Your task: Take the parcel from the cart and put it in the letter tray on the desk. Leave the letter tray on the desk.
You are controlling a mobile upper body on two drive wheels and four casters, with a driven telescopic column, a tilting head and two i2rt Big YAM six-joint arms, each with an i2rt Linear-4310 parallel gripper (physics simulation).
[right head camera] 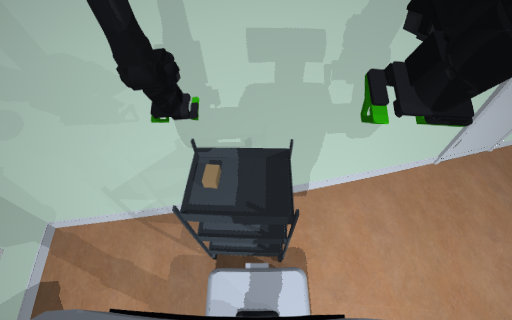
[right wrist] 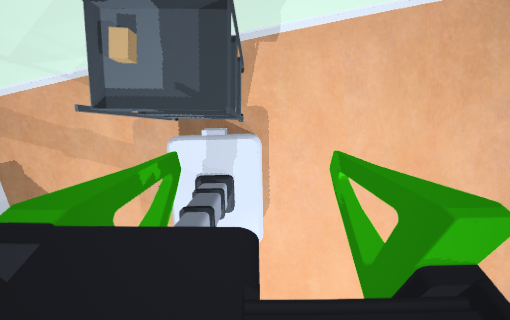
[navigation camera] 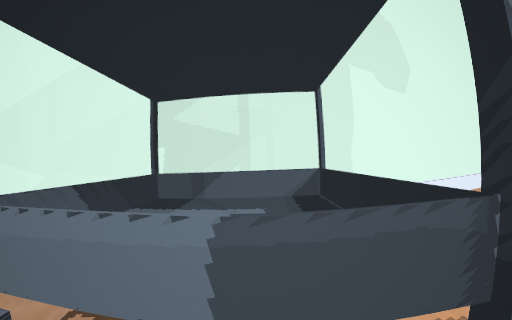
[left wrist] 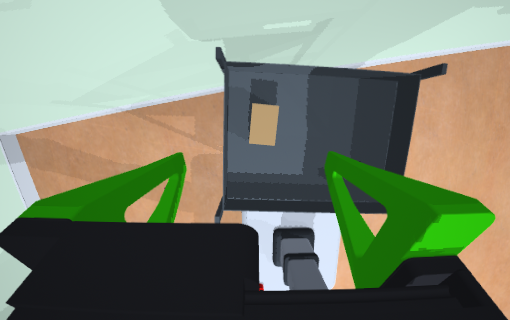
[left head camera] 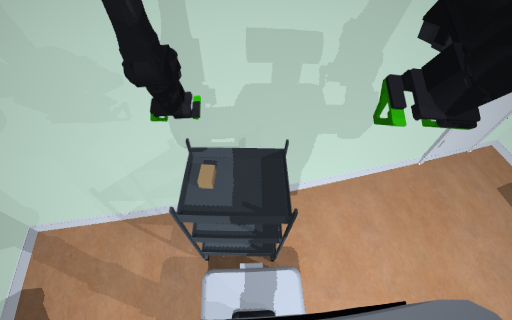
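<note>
The tan box-shaped parcel lies in the left part of the top shelf of the dark grey cart. My left gripper is open and empty. In the head views it appears above and slightly left of the parcel, apart from it. My right gripper is open and empty, far right of the cart in the head views. The letter tray and the desk do not show in these views.
My white base is close to the cart's near side. A pale green wall rises behind the cart. A light grey door-like panel stands at the right. Wooden floor lies right of the cart.
</note>
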